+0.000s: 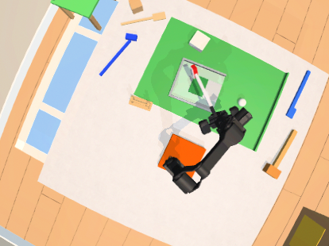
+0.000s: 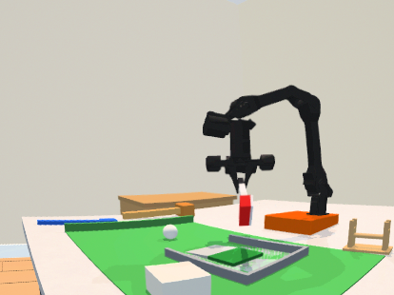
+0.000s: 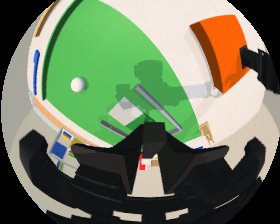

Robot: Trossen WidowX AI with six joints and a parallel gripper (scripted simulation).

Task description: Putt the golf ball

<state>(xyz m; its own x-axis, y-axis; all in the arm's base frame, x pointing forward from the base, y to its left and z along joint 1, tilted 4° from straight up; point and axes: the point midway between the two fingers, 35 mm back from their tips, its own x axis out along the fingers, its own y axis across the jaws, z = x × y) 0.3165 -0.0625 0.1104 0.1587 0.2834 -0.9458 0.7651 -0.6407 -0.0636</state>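
The red putter lies 7 cm ahead of my gripper tip, 9 cm to the left of it and 1 cm above it. The rest, counted from my gripper tip: white golf ball (14 cm ahead, 14 cm to the right, 11 cm below); then white block (33 cm ahead, 21 cm to the left, 11 cm below); then wooden rack (11 cm behind, 34 cm to the left, 10 cm below).
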